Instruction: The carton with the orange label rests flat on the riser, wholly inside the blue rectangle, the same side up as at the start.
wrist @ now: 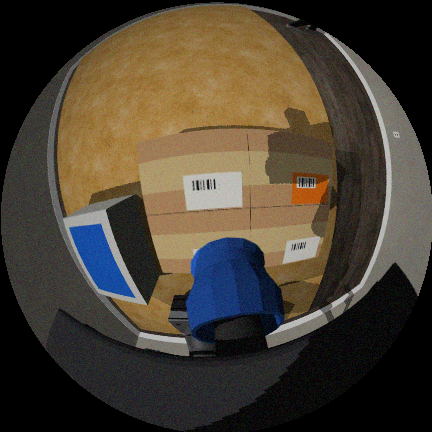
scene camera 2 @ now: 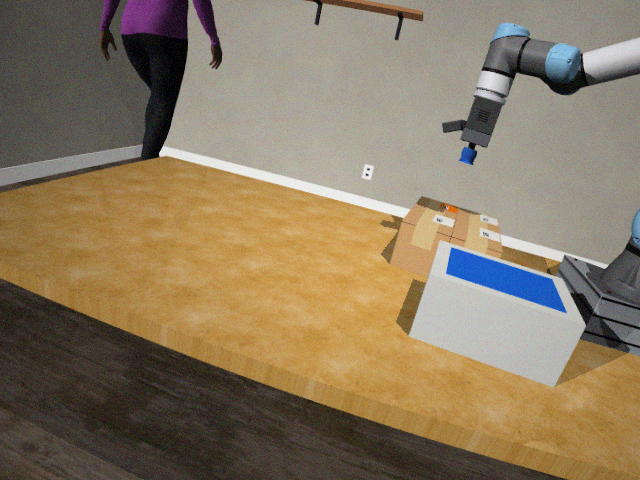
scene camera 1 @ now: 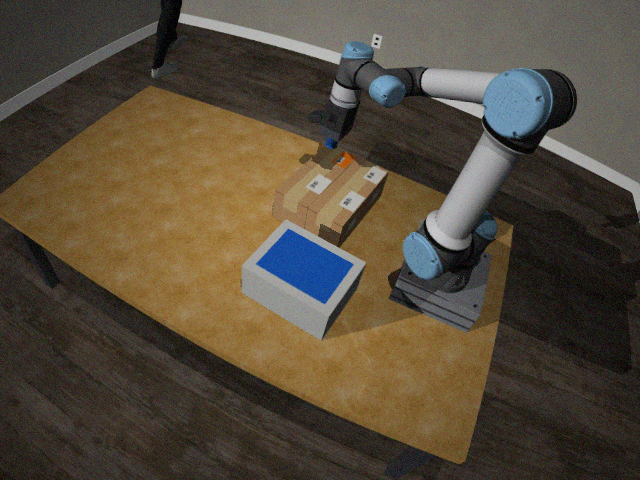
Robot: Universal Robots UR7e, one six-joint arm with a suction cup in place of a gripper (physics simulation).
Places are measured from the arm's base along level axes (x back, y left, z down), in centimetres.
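Pixels of known places: hand at its tool point: (wrist: 228,269) (scene camera 2: 465,162) (scene camera 1: 331,144); arm's base at its link origin: (scene camera 2: 632,293).
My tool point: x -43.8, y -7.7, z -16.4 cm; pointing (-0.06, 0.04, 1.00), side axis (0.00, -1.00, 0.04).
Observation:
Ahead of a thing's pixels: the offset from my tool point to its top centre.
The carton with the orange label {dz +14.9, dx -3.5, dy -12.5 cm} (scene camera 1: 344,159) (scene camera 2: 449,208) (wrist: 290,170) lies in a tight two-by-two block of cartons, at the corner far from the riser and from the arm's base. My gripper (scene camera 1: 330,143) (scene camera 2: 467,156) (wrist: 230,287), a blue suction cup, is open, holds nothing and hangs tilted above the block with a gap. Its shadow falls partly on the orange-labelled carton. The white riser {dz +14.4, dx +11.7, dy +29.9 cm} (scene camera 1: 281,304) (scene camera 2: 491,325) (wrist: 127,240) stands beside the block. The blue rectangle {dz +14.4, dx +11.7, dy +29.9 cm} (scene camera 1: 305,264) (scene camera 2: 504,279) (wrist: 100,257) on its top is bare. The cup hides part of the block in the wrist view.
Three white-labelled cartons touch in the block: one beside the orange-labelled carton {dz +14.9, dx -4.0, dy +3.5 cm} (scene camera 1: 318,183) (scene camera 2: 443,220) (wrist: 213,191), two nearer the base {dz +14.9, dx +7.5, dy +3.8 cm} (scene camera 1: 352,200) {dz +14.9, dx +8.0, dy -12.1 cm} (scene camera 1: 374,175). The arm's base (scene camera 1: 439,294) stands right of the riser. A person (scene camera 1: 168,36) (scene camera 2: 157,77) stands beyond the table's far left.

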